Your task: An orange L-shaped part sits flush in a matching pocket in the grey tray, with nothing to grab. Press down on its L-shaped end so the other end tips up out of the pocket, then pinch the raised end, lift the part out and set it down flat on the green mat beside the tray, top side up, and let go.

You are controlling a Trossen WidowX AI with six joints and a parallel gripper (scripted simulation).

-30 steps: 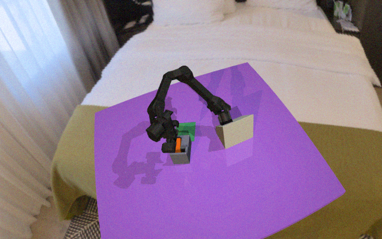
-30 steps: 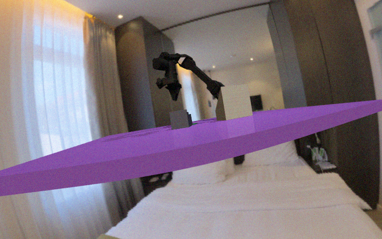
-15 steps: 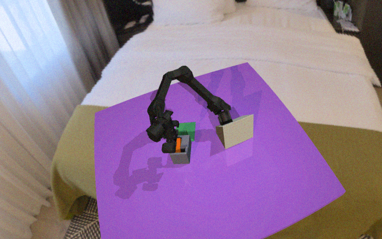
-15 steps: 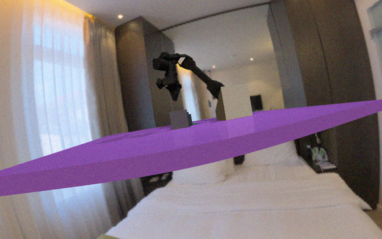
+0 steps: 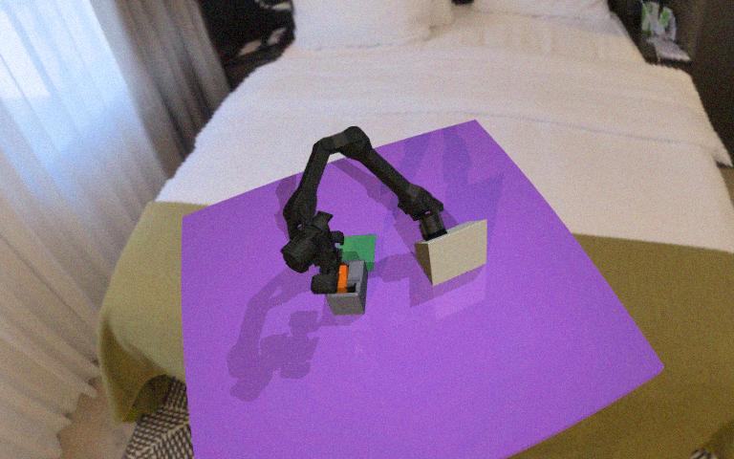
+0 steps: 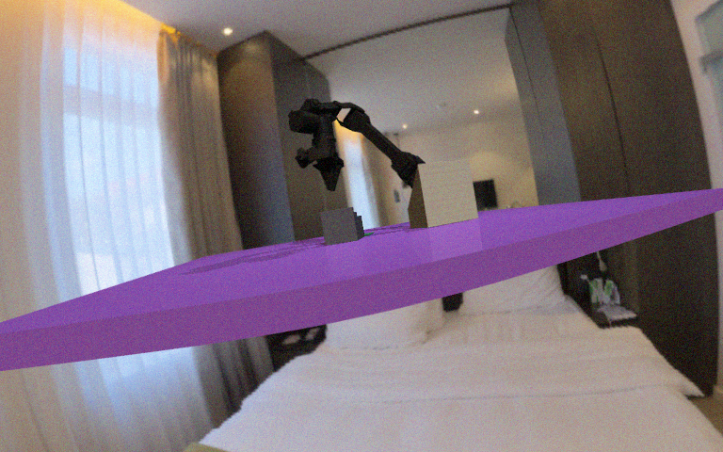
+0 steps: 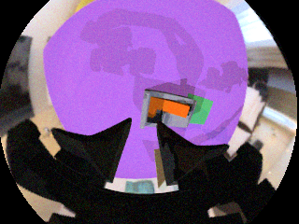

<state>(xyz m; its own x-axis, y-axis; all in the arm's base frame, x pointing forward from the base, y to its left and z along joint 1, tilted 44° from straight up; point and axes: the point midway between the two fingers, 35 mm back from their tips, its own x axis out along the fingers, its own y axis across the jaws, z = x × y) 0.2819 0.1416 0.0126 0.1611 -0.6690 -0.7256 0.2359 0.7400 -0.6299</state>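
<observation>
Right now the orange L-shaped part is 100 mm below my gripper tip, 40 mm to the right of it and 20 mm behind it. Round my gripper tip: green mat (220 mm to the right, 160 mm below, 60 mm behind).
</observation>
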